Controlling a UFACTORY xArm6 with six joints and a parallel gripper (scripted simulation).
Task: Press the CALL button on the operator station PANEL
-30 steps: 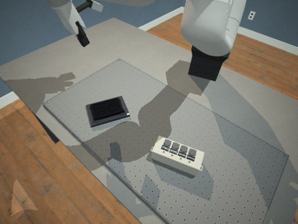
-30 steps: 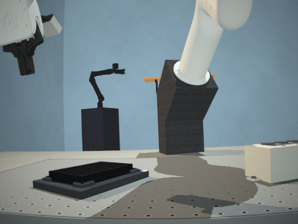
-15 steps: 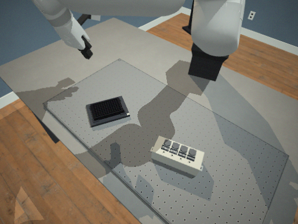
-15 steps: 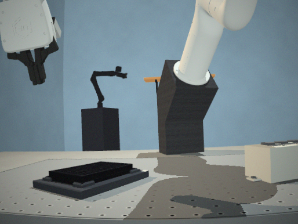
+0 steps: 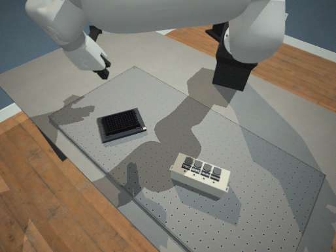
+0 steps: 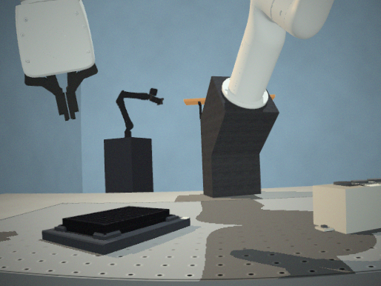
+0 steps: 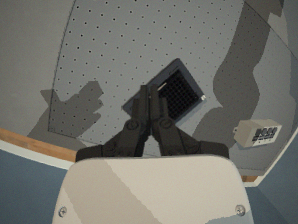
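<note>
My gripper is now 16 cm above the black 96-well plate, 9 cm to the right of it and 1 cm past it.
</note>
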